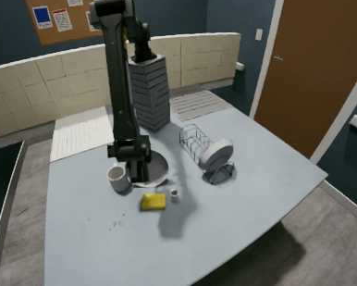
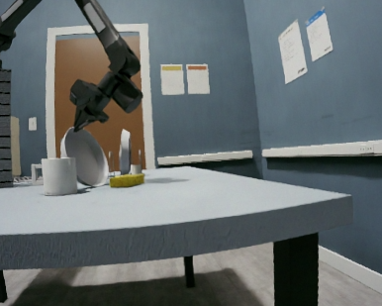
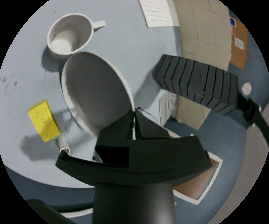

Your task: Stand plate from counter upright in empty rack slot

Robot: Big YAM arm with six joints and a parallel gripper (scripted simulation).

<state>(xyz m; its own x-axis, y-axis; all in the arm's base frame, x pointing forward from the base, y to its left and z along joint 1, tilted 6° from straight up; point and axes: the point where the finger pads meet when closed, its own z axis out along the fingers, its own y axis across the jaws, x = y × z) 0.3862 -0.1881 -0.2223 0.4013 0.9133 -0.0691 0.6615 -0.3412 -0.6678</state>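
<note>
Right now my hand is 20 mm short of the white plate, 10 mm to the left of it and 90 mm above it. Also, from my hand: white draining mat 580 mm behind, 280 mm to the right, 170 mm below; white mug 20 mm behind, 140 mm to the right, 130 mm below; small white cup 170 mm ahead, 40 mm to the left, 160 mm below.
</note>
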